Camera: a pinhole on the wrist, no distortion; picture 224 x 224 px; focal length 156.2 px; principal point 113.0 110.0 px. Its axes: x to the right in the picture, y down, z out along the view. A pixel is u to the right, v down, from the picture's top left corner.
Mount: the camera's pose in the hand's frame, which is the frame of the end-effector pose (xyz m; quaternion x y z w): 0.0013 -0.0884 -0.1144 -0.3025 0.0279 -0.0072 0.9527
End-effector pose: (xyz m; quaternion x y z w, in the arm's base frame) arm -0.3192 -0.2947 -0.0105 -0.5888 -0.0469 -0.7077 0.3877
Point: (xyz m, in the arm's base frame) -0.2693 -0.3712 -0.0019
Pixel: 139 166
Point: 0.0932 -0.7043 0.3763
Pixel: outside the picture
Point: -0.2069 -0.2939 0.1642
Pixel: 191 65
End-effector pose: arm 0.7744 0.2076 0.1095 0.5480 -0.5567 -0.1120 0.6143
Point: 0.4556 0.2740 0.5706
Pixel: 131 216
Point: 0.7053 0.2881 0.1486
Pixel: 53 175
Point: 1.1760 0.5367 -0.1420
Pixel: behind the camera
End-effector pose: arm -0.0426 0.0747 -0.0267 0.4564 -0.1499 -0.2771 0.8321
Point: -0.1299 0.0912 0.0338
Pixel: 43 105
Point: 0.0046 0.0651 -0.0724
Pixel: 173 123
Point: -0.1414 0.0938 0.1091
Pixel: 53 120
